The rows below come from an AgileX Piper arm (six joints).
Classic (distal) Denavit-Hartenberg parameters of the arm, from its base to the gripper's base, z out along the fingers. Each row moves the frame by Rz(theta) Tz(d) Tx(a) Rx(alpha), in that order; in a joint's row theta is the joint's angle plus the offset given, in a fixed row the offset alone. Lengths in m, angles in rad.
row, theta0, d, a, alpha
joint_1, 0, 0.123, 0, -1.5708
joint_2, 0.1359, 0, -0.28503, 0
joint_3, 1.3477, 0, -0.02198, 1.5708
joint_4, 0, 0.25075, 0, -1.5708
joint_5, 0, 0, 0, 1.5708
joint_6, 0, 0.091, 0, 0
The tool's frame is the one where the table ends.
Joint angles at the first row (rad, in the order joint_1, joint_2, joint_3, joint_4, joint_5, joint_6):
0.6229, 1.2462, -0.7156, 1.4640, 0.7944, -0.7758
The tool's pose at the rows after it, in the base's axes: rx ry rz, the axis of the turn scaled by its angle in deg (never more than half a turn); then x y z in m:
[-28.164, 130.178, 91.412, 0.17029, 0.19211, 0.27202]
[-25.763, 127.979, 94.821, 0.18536, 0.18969, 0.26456]
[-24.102, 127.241, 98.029, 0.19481, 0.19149, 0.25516]
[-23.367, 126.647, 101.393, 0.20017, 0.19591, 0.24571]
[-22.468, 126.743, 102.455, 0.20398, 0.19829, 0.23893]
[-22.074, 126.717, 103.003, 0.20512, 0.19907, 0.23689]
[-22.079, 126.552, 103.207, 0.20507, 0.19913, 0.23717]
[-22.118, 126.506, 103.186, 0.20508, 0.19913, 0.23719]
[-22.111, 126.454, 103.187, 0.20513, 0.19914, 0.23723]
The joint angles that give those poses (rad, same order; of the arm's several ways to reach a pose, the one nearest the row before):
0.5732, 1.3185, -0.7156, 1.5657, 0.8615, -0.8961
0.5200, 1.3781, -0.7155, 1.6486, 0.9261, -0.9867
0.5000, 1.4369, -0.7156, 1.7070, 0.9754, -1.0430
0.4989, 1.4922, -0.7148, 1.7575, 1.0212, -1.0910
0.4989, 1.5256, -0.7148, 1.7828, 1.0354, -1.1160
0.4989, 1.5364, -0.7148, 1.7923, 1.0422, -1.1228
0.4989, 1.5364, -0.7149, 1.7944, 1.0447, -1.1238
0.4989, 1.5364, -0.7148, 1.7947, 1.0447, -1.1249
0.4989, 1.5364, -0.7148, 1.7956, 1.0447, -1.1257

